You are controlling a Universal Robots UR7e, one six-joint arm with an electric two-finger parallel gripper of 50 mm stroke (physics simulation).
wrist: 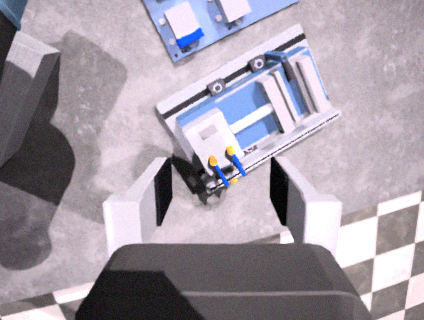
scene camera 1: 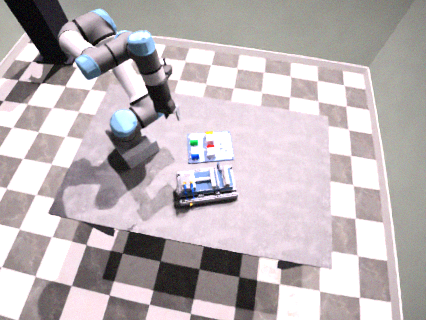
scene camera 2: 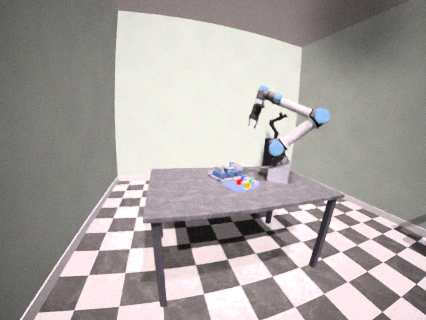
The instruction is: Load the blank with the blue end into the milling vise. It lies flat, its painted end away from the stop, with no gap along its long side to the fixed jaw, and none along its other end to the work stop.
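Note:
The blank with the blue end lies on the blue board, at a corner on the vise side. Its blue end faces the vise in the wrist view. The milling vise stands on the table beside the board. Pale upright jaw plates stand across its blue bed, with no blank between them, and a blue arm reaches over near them. My gripper is open and empty, high above the table.
Blanks with green, red and yellow ends also sit on the board. Two blue hoses with orange tips rise at the vise's block end. The robot's grey base block stands near the board and vise.

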